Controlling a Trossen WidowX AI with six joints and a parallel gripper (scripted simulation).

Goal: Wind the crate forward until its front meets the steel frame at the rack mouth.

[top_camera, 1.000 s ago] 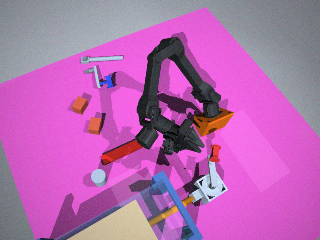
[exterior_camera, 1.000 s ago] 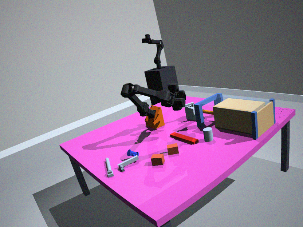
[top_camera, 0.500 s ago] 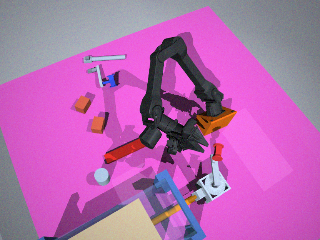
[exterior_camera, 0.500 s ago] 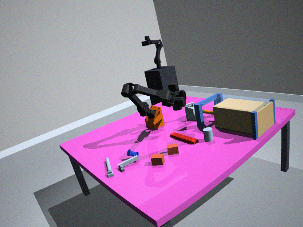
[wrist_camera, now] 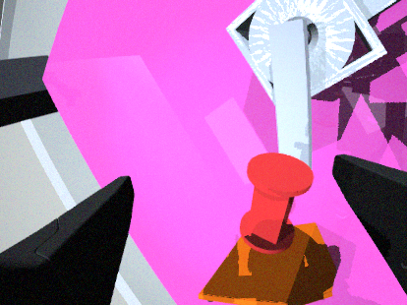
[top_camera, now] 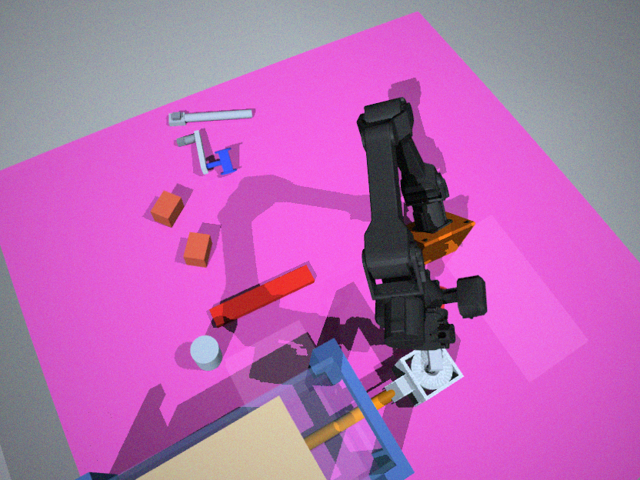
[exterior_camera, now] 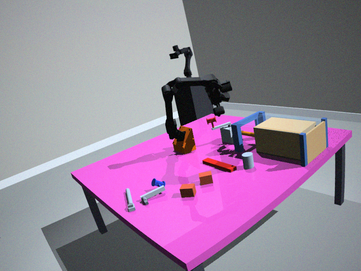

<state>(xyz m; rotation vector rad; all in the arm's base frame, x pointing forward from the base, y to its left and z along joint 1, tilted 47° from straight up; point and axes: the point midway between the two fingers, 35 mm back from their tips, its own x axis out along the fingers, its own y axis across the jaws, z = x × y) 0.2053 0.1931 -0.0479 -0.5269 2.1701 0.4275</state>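
Now: the winch handle 90 mm below my gripper tip. From my gripper tip the other things lie so: red knob: 30 mm behind, 40 mm to the right, 70 mm below; then blue steel frame: 200 mm ahead, 30 mm to the left, 100 mm below; then grey winch: 20 mm ahead, 40 mm to the left, 170 mm below.
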